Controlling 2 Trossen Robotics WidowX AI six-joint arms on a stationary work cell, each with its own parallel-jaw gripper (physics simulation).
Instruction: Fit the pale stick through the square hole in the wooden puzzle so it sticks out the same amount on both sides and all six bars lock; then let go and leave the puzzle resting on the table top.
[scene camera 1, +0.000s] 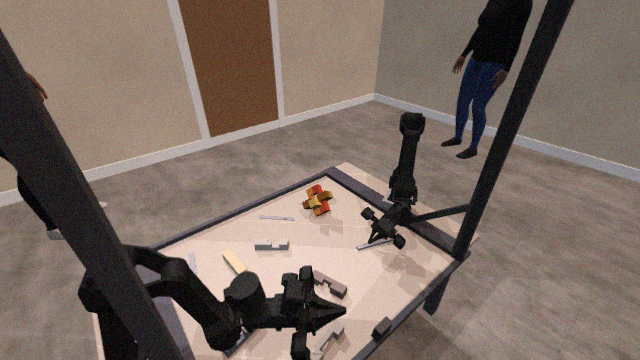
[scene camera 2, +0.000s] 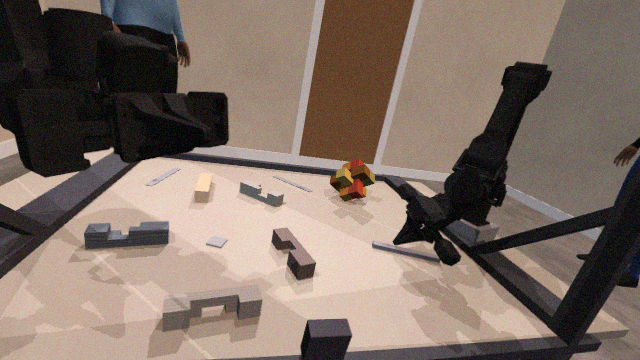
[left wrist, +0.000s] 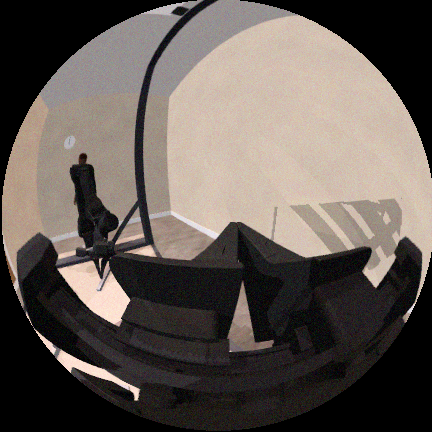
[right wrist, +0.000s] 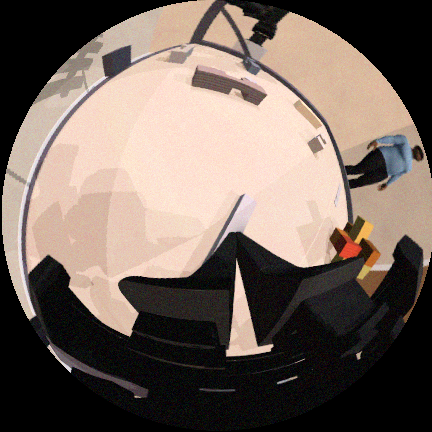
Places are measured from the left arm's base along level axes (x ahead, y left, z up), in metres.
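Pixels of known places: left gripper, fingertip midpoint: (scene camera 1: 346, 310) (scene camera 2: 207, 135) (left wrist: 234, 227); right gripper, fingertip midpoint: (scene camera 1: 368, 243) (scene camera 2: 394, 243) (left wrist: 100, 278) (right wrist: 234, 236); right arm's base at its link origin: (scene camera 2: 472, 219) (left wrist: 90, 244).
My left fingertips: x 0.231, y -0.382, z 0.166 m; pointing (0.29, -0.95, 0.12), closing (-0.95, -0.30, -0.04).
Observation:
For each thing: its top centre in the pictures, then the offset to it from my left fingertips.
- pale stick at its top centre: (scene camera 2: 204, 181) (scene camera 1: 233, 260) (right wrist: 311, 111) 0.192 m ahead, 0.438 m left, 0.233 m down
- thin grey strip at its top centre: (right wrist: 213, 270) (scene camera 2: 406, 249) (scene camera 1: 375, 242) (left wrist: 104, 275) 0.458 m ahead, 0.006 m right, 0.254 m down
- notched brown bar at its top centre: (scene camera 2: 293, 244) (right wrist: 234, 76) (scene camera 1: 328, 281) 0.220 m ahead, 0.105 m left, 0.233 m down
- dark block at its top centre: (scene camera 2: 329, 325) (scene camera 1: 383, 324) 0.122 m ahead, 0.081 m right, 0.206 m down
The wooden puzzle (scene camera 1: 320, 204) (scene camera 2: 353, 189) (right wrist: 347, 246), a red, orange and yellow cluster of crossed bars, sits near the table's back edge. Its square hole cannot be made out. The pale stick (scene camera 1: 233, 261) (scene camera 2: 202, 189) (right wrist: 307, 114) lies flat on the table, apart from the puzzle, to its left in both scene views. My left gripper (scene camera 1: 344, 311) (scene camera 2: 206, 136) (left wrist: 234, 227) is shut and empty, raised above the table. My right gripper (scene camera 1: 370, 242) (scene camera 2: 395, 242) (right wrist: 234, 236) is shut and empty, low over one end of a thin grey strip.
The thin grey strip (scene camera 1: 367, 246) (scene camera 2: 385, 247) (right wrist: 244, 209) lies beneath my right gripper. Notched grey bars (scene camera 1: 271, 246) (scene camera 2: 127, 237) and a notched brown bar (scene camera 1: 336, 286) (scene camera 2: 301, 259) (right wrist: 215, 82) lie about the table. A dark block (scene camera 1: 382, 328) (scene camera 2: 327, 337) (right wrist: 117, 61) stands at the table edge.

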